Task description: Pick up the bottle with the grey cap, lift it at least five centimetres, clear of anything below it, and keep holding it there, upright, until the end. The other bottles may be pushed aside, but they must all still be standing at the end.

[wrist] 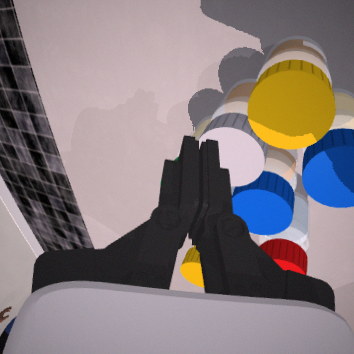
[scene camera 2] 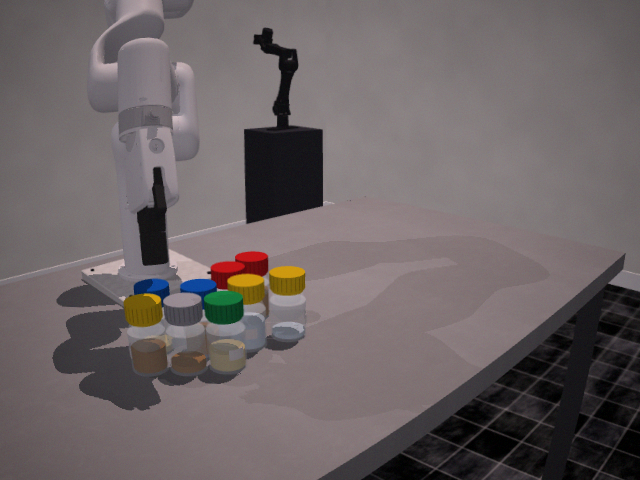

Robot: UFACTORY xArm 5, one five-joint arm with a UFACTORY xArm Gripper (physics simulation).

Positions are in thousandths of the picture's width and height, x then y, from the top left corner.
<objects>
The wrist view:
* my gripper: 547,445
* dark-yellow-capped bottle: 823,298
</objects>
